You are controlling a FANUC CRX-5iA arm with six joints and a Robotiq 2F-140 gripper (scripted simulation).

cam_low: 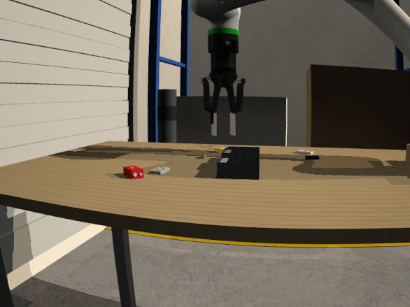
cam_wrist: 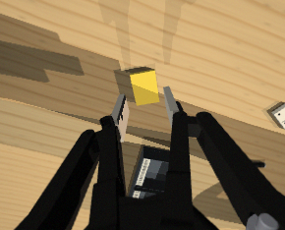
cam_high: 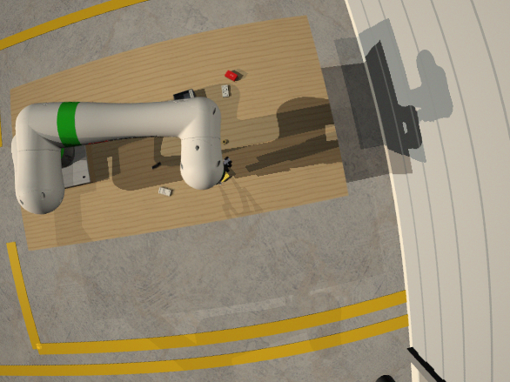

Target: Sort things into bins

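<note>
Right now the yellow pad is 8 cm below my hand. From my hand the other things lie so: nut: 12 cm to the left, 8 cm below, 5 cm ahead; black piece: 25 cm behind, 12 cm to the left, 8 cm below; black three-part bin: 25 cm to the left, 6 cm below, 6 cm behind.
</note>
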